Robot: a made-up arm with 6 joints.
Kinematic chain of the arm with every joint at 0, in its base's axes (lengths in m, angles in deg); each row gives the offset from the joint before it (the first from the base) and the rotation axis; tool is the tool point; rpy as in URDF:
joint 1: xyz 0 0 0.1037 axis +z
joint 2: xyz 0 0 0 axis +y
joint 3: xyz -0.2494 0 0.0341 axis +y
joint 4: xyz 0.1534 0 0.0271 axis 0.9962 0 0.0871
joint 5: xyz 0 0 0 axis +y
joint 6: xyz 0.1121 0 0.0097 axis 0.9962 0 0.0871
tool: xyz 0 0 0 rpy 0 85 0
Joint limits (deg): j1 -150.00..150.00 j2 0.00..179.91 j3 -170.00..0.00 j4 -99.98..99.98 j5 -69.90..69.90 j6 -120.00..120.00
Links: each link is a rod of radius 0.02 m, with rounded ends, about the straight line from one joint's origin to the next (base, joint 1, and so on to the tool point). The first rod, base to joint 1, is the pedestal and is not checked.
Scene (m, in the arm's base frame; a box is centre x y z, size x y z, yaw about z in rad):
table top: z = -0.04
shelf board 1: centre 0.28 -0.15 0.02 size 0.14 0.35 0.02 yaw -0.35
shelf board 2: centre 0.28 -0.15 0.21 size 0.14 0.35 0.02 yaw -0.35
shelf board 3: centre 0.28 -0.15 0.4 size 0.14 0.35 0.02 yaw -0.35
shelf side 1: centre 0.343 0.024 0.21 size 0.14 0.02 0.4 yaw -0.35
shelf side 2: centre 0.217 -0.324 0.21 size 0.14 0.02 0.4 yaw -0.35
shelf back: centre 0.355 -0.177 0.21 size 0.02 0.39 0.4 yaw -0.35
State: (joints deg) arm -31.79 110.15 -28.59 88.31 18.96 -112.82
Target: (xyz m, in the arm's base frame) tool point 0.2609 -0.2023 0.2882
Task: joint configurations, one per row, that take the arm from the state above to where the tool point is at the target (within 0.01 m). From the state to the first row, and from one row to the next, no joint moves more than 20 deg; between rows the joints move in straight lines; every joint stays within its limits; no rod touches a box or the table.
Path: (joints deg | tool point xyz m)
1: -33.87 101.93 -30.61 78.68 24.91 -95.17 | 0.1855 -0.0684 0.1069
2: -35.95 93.71 -32.64 69.05 30.87 -77.53 | 0.1813 -0.0648 0.1376
3: -38.03 85.48 -34.66 59.42 36.82 -59.88 | 0.1700 -0.0592 0.1647
4: -40.11 77.26 -36.68 49.80 42.77 -42.23 | 0.1530 -0.0525 0.1871
5: -42.19 69.04 -38.71 40.17 48.73 -24.59 | 0.1315 -0.0456 0.2045
6: -44.28 60.82 -40.73 30.54 54.68 -6.94 | 0.1068 -0.0390 0.2175
7: -44.01 67.10 -46.89 41.08 47.96 -24.59 | 0.1416 -0.0604 0.2386
8: -43.73 73.38 -53.05 51.62 41.25 -42.23 | 0.1732 -0.0851 0.2577
9: -43.46 79.66 -59.21 62.16 34.53 -59.88 | 0.2009 -0.1126 0.2735
10: -43.19 85.94 -65.37 72.71 27.82 -77.53 | 0.2248 -0.1421 0.2846
11: -42.92 92.22 -71.52 83.25 21.10 -95.17 | 0.2446 -0.1724 0.2897
12: -42.65 98.50 -77.68 93.79 14.38 -112.82 | 0.2609 -0.2023 0.2882

